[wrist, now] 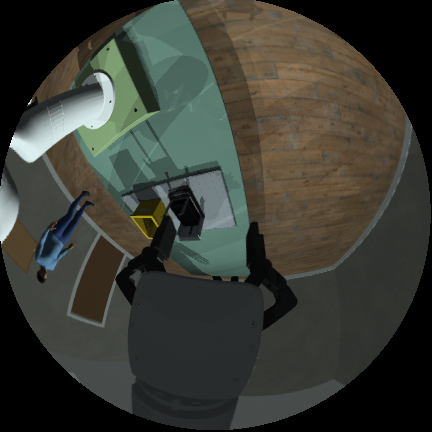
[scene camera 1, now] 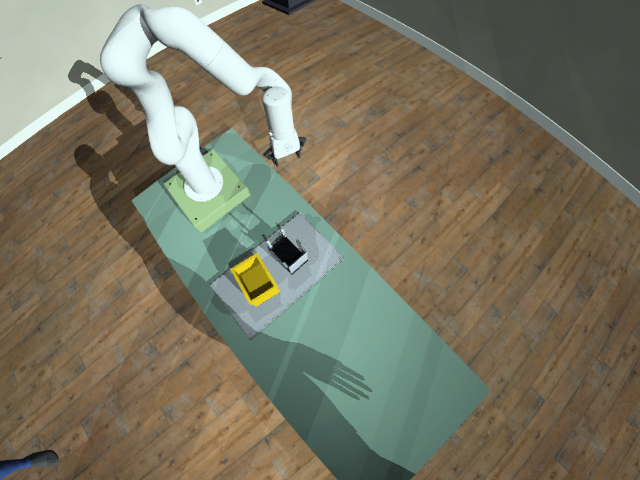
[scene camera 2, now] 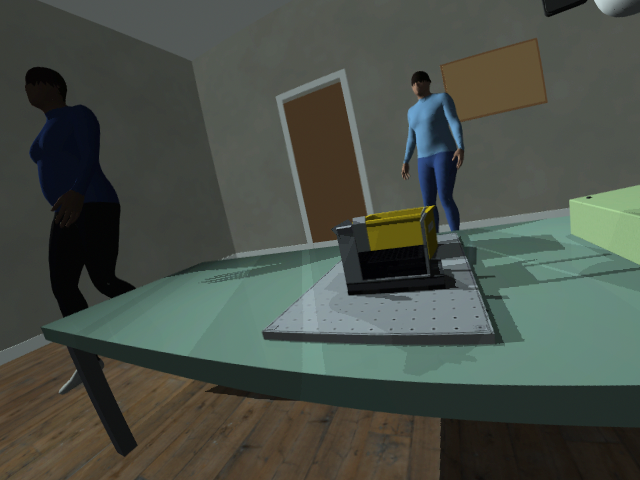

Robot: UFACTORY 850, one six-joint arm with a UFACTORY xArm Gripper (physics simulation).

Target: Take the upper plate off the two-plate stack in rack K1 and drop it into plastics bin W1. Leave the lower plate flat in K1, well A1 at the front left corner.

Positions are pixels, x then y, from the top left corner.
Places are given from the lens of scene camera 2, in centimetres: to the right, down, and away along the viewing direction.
black plate (scene camera 2: 411, 256): 15, 3, 42
grey perforated board (scene camera 2: 468, 339): 16, 11, 27
The marked spots on the grey perforated board and the black plate are 17 cm apart.
